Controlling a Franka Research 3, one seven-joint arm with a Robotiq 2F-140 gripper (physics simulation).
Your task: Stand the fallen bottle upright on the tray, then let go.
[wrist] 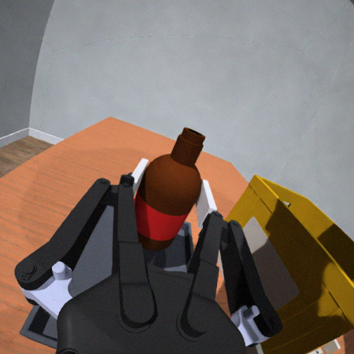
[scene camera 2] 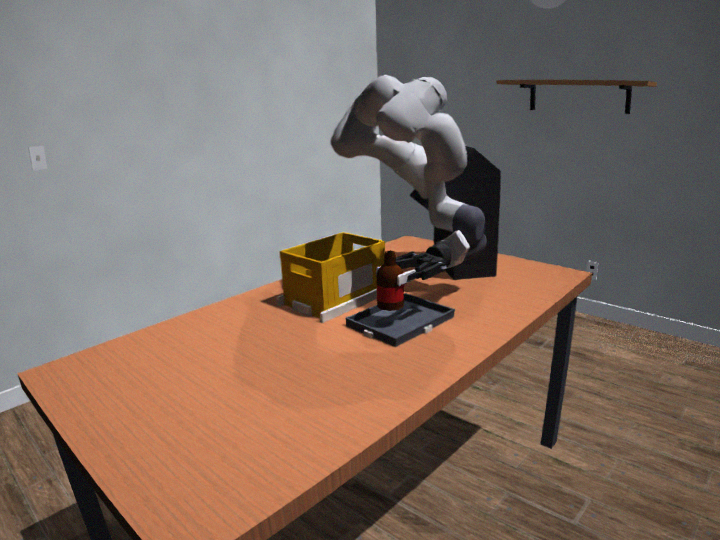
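Observation:
A brown bottle (scene camera 2: 390,285) (wrist: 170,192) with a red label is upright, neck up, over the back left part of the dark tray (scene camera 2: 412,334) (wrist: 187,235). Whether its base touches the tray floor I cannot tell; a shadow lies on the tray beside it. My gripper (scene camera 2: 397,277) (wrist: 172,178) is shut on the bottle, with one white fingertip pad on each side of its body. The gripper reaches it low from the side, from the arm's base. The hand hides part of the tray in the wrist view.
A yellow crate (scene camera 2: 308,290) (wrist: 270,225) stands close beside the tray and bottle, with white strips along its foot. The wooden table (scene camera 2: 232,372) (wrist: 65,165) carries all of this. A black upright block (scene camera 2: 482,220) stands behind the gripper. A wall shelf (scene camera 2: 575,83) hangs at the back right.

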